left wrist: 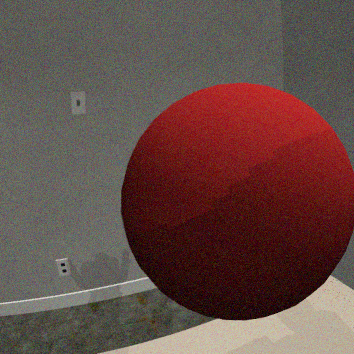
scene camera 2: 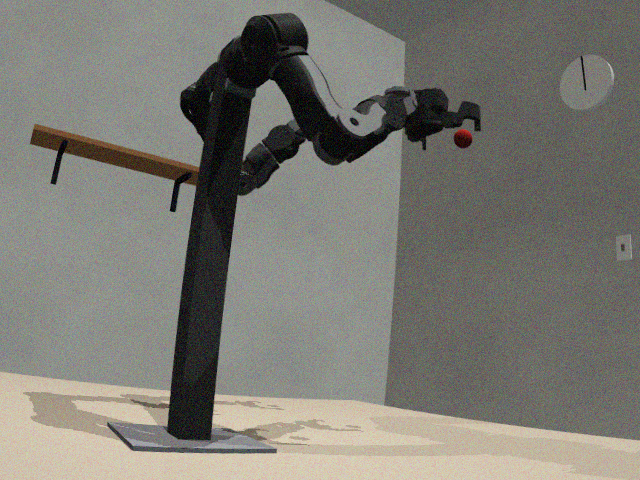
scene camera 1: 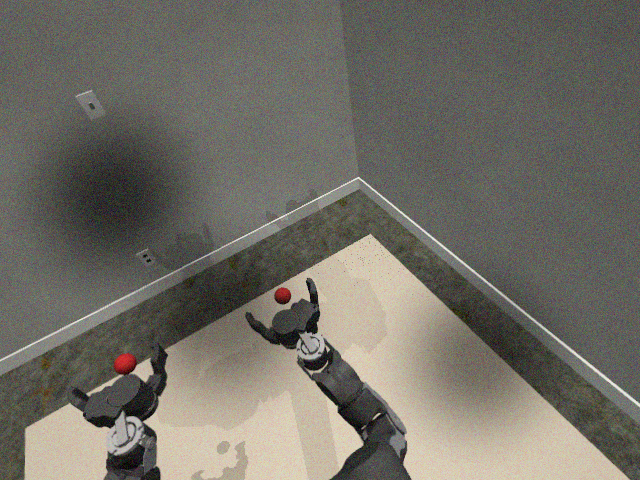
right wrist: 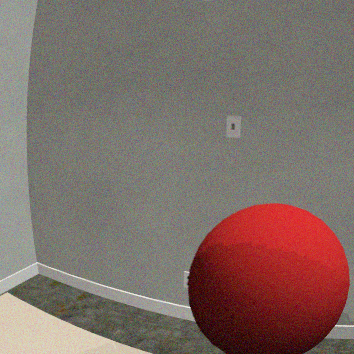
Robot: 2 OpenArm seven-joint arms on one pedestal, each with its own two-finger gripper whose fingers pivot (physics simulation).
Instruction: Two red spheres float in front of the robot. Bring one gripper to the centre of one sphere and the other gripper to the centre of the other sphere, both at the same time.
Scene:
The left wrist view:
red sphere: 229,202
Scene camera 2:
my right gripper: 451,129
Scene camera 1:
my left gripper: 120,369
my right gripper: 280,300
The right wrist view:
red sphere: 268,271

